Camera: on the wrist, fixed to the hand. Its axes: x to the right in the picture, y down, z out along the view.
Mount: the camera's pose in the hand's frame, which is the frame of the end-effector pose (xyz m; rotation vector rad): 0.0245 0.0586 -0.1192 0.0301 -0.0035 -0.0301
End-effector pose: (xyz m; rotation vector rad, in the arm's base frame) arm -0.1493 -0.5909 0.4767 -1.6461 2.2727 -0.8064
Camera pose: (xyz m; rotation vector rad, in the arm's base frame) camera -0.2621 -0.5648 0.5462 -1.6710 2.2275 -0.8397
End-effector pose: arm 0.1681 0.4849 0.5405 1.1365 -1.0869 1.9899
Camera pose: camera 0.0629 0.5621 0.5055 1.1656 -1.0389 1.9879
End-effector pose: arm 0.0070 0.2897 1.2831 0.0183 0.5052 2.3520
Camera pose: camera -0.0678 0.2249 1.1912 0.0286 0.5356 2.3145
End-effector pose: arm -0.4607 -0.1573 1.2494 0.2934 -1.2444 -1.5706
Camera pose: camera -0.3523 -0.2376 1.2559 0.3302 -1.2725 -1.5797
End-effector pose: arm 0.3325 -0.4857 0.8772 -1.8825 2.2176 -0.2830
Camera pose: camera 0.2390 -0.4998 0.9736 -1.9007 2.1721 -0.3161
